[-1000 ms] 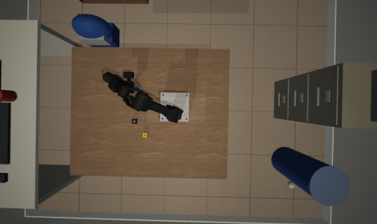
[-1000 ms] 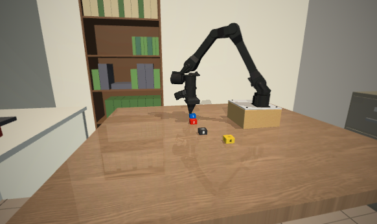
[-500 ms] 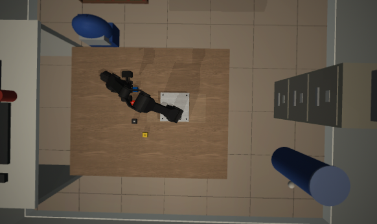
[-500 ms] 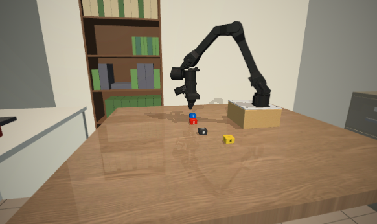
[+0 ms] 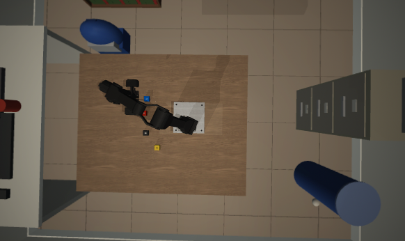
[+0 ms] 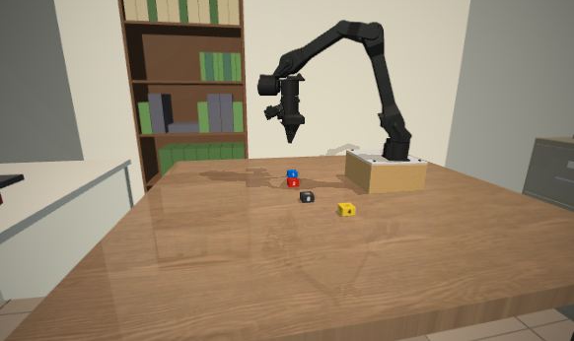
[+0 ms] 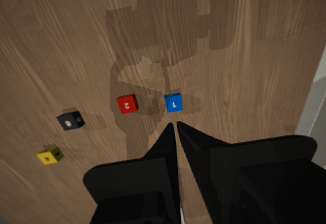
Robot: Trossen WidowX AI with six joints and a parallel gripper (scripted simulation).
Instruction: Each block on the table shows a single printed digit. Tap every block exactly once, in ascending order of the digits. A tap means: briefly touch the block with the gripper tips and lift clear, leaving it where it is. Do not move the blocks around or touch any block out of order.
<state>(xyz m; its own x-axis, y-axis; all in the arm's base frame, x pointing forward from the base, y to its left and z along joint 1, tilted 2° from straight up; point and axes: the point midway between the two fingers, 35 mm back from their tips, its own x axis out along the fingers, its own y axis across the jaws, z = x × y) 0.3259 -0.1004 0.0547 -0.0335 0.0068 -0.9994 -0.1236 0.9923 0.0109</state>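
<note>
The red block lies 10 mm behind my gripper tip, 80 mm to the left of it and 110 mm below it. Also, from my gripper tip: blue block 10 mm behind, 10 mm to the right, 110 mm below; then yellow block 130 mm behind, 280 mm to the left, 110 mm below; then black block 40 mm behind, 200 mm to the left, 110 mm below.
</note>
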